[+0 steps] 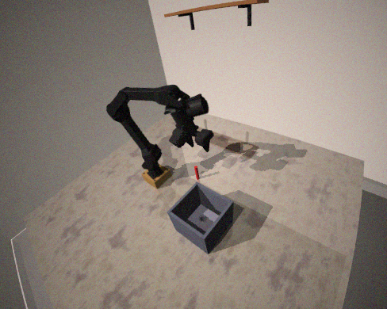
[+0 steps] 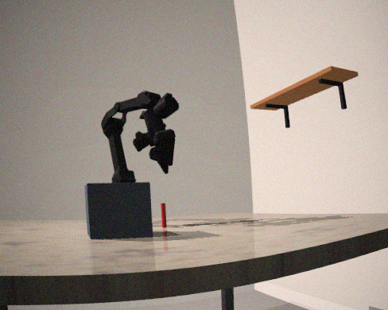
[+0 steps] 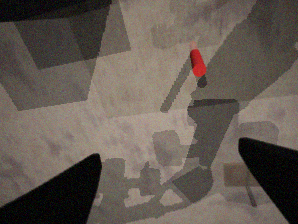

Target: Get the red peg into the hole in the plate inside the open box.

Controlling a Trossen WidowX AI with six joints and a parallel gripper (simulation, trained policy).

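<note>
Now: gripper tip 3 cm past the red peg, 2 cm to the left of it and 15 cm above it. From my gripper tip the other things lie so: grey plate: 18 cm ahead, 17 cm to the right, 14 cm below.
</note>
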